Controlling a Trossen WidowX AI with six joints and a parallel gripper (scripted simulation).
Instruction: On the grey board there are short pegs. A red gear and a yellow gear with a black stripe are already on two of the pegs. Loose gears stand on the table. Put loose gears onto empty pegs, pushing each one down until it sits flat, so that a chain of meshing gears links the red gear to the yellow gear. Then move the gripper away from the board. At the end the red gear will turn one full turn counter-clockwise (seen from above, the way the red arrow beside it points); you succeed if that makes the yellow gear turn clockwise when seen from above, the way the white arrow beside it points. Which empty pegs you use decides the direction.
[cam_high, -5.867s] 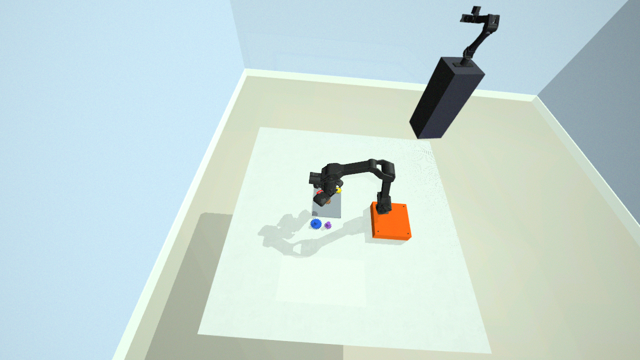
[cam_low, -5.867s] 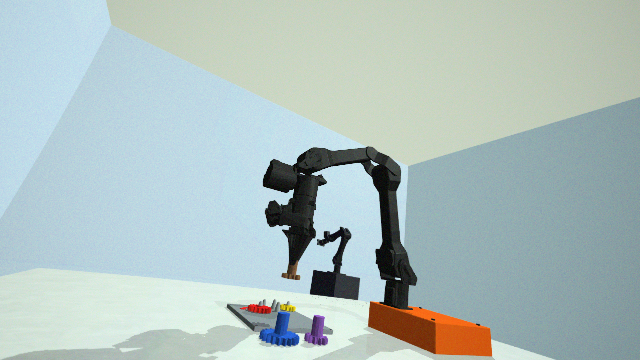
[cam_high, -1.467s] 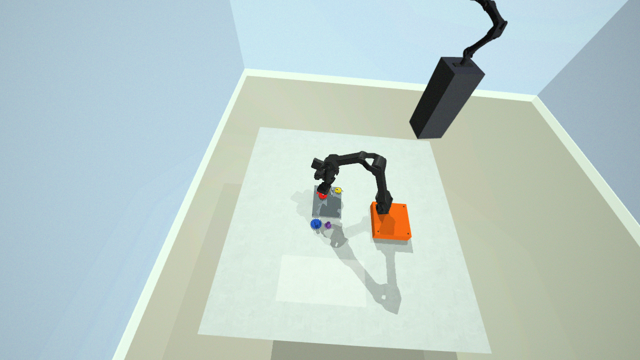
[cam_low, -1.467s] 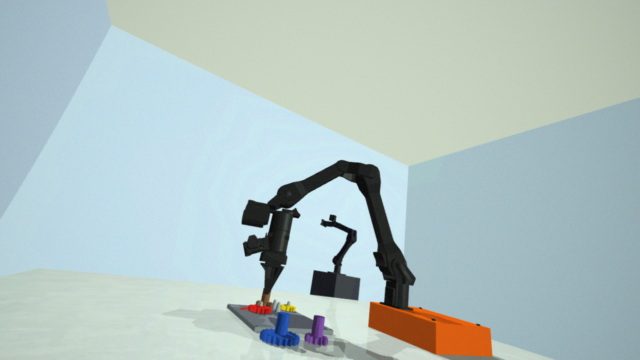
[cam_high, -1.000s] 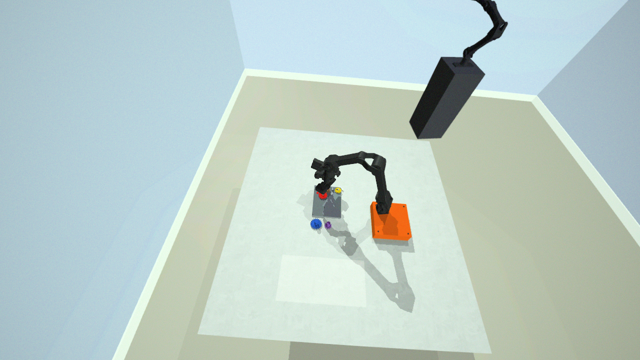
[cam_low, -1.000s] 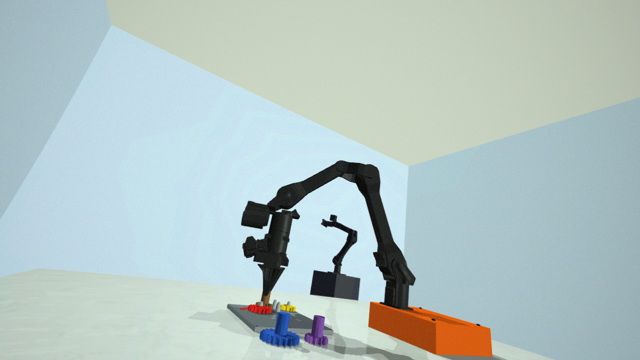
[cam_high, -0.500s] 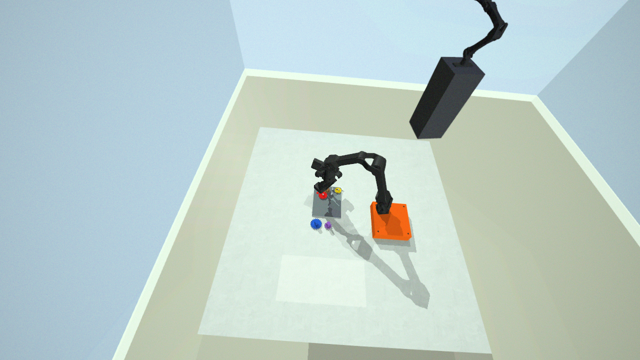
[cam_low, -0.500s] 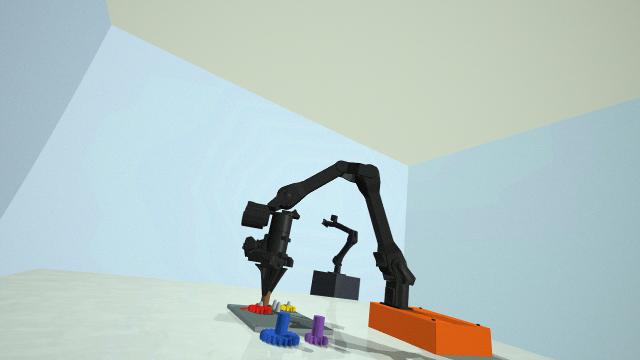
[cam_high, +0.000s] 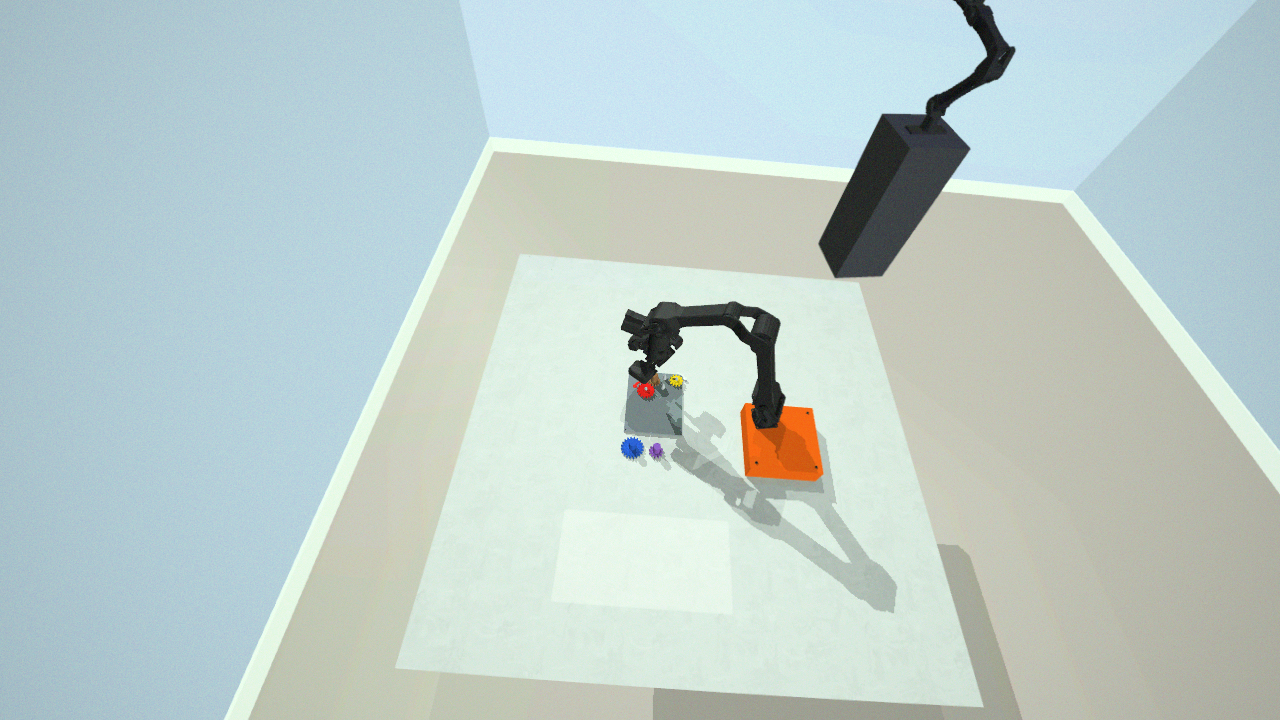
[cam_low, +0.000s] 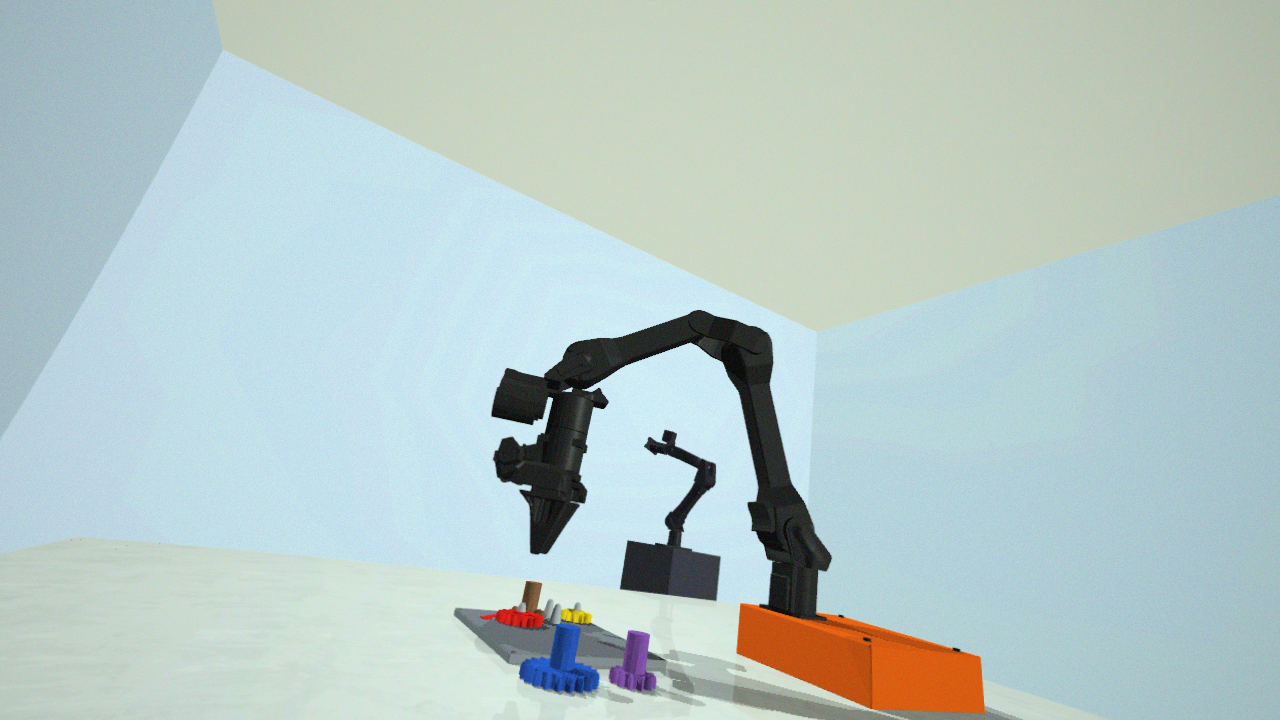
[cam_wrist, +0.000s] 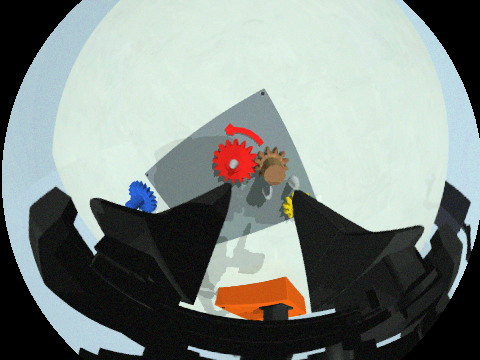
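The brown gear is 6 cm below my gripper tip, 1 cm to the right of it and 1 cm behind it. Also, from my gripper tip: blue gear: 20 cm to the left, 8 cm ahead, 7 cm below; yellow gear: 8 cm behind, 7 cm below, 1 cm to the right; red gear: 7 cm below, 2 cm to the left, 2 cm ahead.
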